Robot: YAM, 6 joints.
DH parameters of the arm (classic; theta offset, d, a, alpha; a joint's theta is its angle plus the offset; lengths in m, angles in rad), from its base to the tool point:
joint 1: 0 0.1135 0.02 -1.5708
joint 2: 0 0 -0.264 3.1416
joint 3: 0.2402 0 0.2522 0
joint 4: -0.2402 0 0.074 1.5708
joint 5: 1.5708 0 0 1.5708
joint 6: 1.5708 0.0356 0 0
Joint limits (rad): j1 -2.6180..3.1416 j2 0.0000..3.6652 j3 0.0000..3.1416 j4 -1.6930..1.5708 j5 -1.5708..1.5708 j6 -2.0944..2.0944
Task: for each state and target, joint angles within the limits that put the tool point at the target. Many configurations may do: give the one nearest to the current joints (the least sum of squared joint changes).
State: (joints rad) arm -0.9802 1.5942 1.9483 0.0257 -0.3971 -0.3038
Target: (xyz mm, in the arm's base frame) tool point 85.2 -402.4 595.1
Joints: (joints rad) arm -1.3787 2.1104 2.6547 0.2397 -0.1920 -0.3038
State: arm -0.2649 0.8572 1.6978 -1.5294 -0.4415 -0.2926
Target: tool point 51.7 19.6 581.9
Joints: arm -0.0037 1.0492 2.1408 -1.1449 -0.5895 -0.2926
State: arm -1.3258 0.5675 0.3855 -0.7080 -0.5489 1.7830
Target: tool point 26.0 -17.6 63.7
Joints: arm -1.1384 0.9087 0.0000 -0.9375 -0.4734 1.7830
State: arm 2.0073 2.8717 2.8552 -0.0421 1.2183 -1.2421
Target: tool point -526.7 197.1 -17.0
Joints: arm 2.8448 3.0001 2.3508 -0.2970 1.3131 -1.2421
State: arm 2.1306 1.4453 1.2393 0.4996 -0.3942 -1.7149
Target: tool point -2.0 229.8 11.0
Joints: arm 1.5349 1.9796 0.4565 0.2629 -0.2921 -1.7149
